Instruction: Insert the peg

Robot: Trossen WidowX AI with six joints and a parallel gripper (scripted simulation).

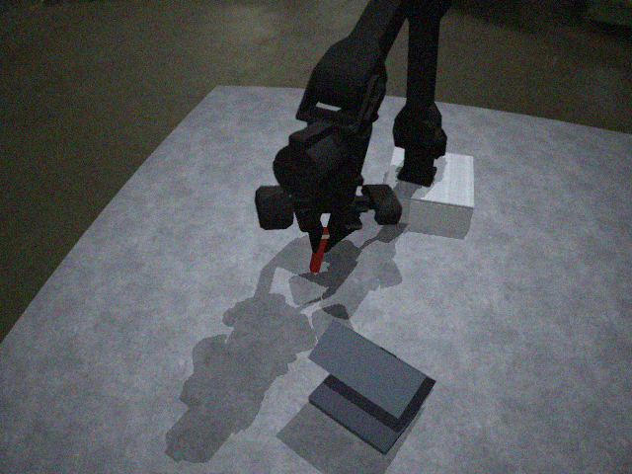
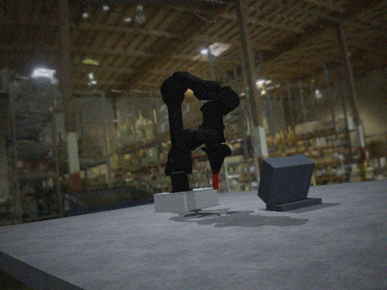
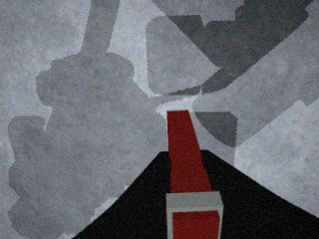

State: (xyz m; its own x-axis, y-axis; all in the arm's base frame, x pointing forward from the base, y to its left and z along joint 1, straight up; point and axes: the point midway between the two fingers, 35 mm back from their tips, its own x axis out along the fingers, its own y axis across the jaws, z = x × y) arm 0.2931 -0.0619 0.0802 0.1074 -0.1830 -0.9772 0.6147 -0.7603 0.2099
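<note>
Right now my gripper tip is 140 mm to the right of the grey sloped panel, 130 mm short of it and 40 mm above it. Round my gripper tip: red square peg (20 mm above); then dark base plate (150 mm ahead, 130 mm to the left, 100 mm below).
</note>
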